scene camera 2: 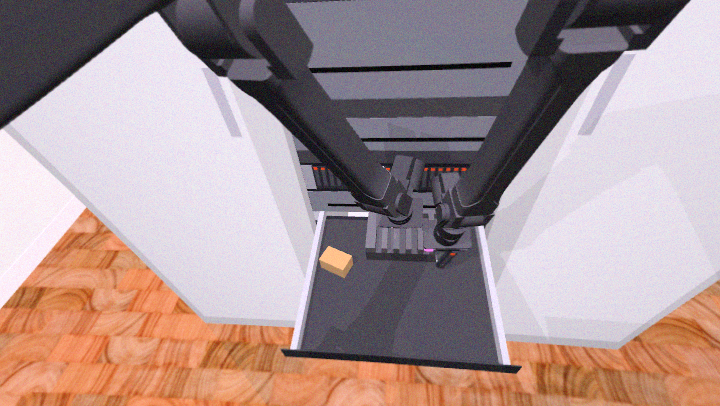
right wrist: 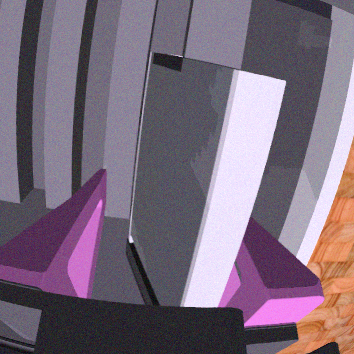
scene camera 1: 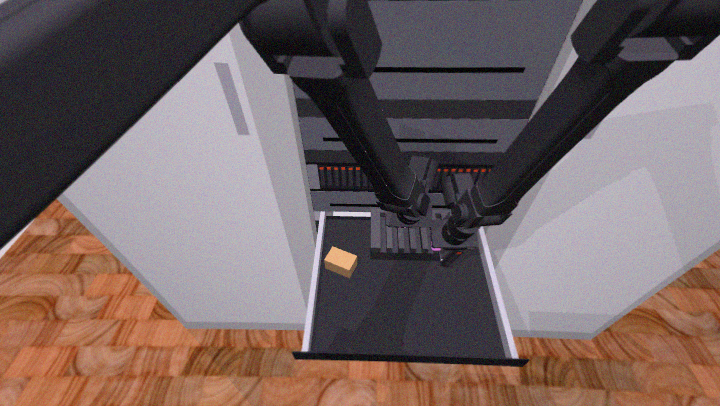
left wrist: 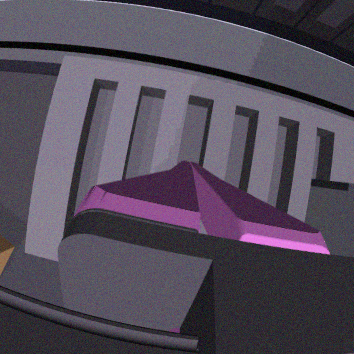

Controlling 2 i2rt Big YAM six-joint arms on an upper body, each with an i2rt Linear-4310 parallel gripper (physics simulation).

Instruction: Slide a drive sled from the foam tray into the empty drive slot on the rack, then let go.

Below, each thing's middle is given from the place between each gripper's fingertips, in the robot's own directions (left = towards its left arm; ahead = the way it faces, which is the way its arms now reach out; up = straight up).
Right now the grey drive sled (right wrist: 205,131) is 1 cm to the right of my right hand and 2 cm above it. From my right hand the other things lie so: grey foam tray (scene camera 2: 394,244) 4 cm ahead, 8 cm to the left, 3 cm below.
Now: the grey foam tray 2 cm to the right of my left hand and 8 cm below it. The rest, counted from my left hand: grey drive sled 4 cm behind, 11 cm to the right, 3 cm below.
